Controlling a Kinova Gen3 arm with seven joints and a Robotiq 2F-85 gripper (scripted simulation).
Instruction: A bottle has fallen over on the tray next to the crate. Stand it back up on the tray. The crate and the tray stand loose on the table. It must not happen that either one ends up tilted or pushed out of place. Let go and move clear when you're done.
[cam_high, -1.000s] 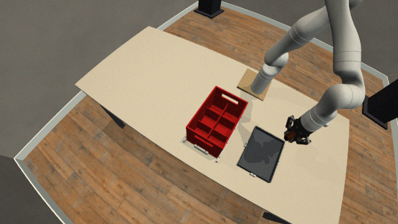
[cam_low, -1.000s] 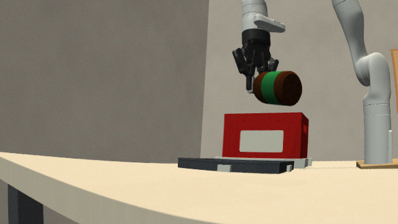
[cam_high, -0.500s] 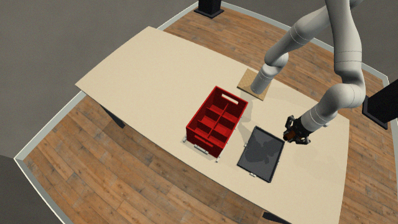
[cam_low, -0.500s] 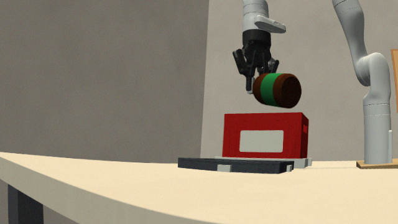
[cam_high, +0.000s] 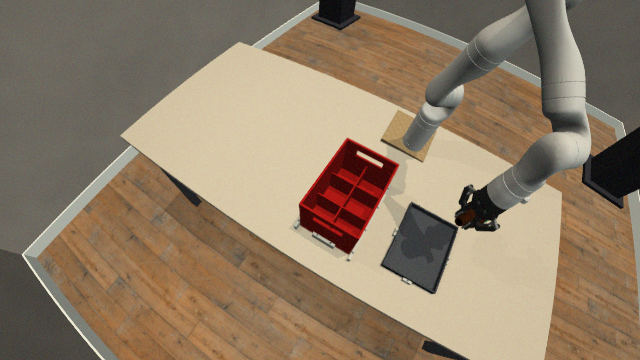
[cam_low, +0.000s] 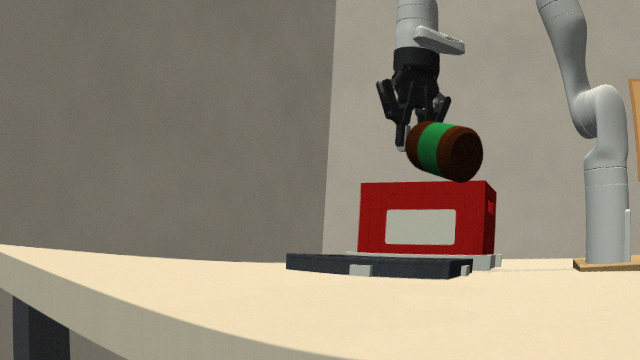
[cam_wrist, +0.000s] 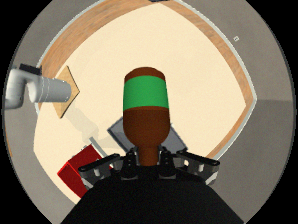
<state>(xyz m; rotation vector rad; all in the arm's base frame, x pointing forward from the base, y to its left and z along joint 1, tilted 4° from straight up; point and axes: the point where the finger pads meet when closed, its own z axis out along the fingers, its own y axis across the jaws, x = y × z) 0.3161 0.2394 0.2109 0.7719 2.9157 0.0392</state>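
My hand is 4 cm past the brown bottle, 2 cm to the right of it and 2 cm above it. Also, from my hand: dark grey tray: 19 cm below, 5 cm ahead, 3 cm to the right; red crate: 31 cm to the right, 12 cm below, 9 cm ahead.
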